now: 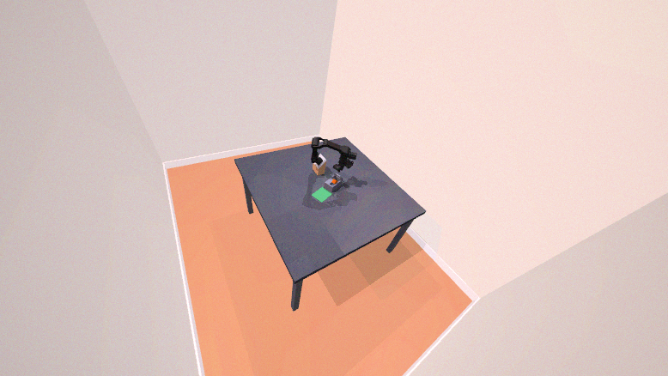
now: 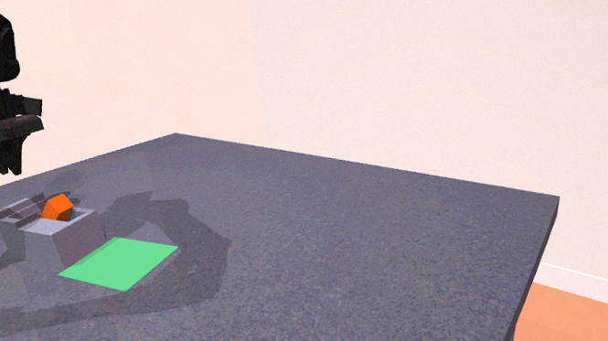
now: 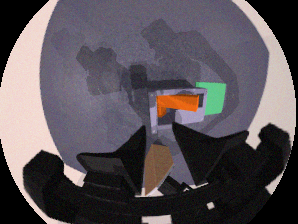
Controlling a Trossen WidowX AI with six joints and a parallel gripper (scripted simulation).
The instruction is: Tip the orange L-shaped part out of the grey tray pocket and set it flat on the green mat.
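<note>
Right now my gripper tip is 10 cm above the orange L-shaped part, 4 cm to the left of it and 1 cm short of it. The rest, counted from my gripper tip: green mat 21 cm to the right, 16 cm below, 7 cm ahead.
</note>
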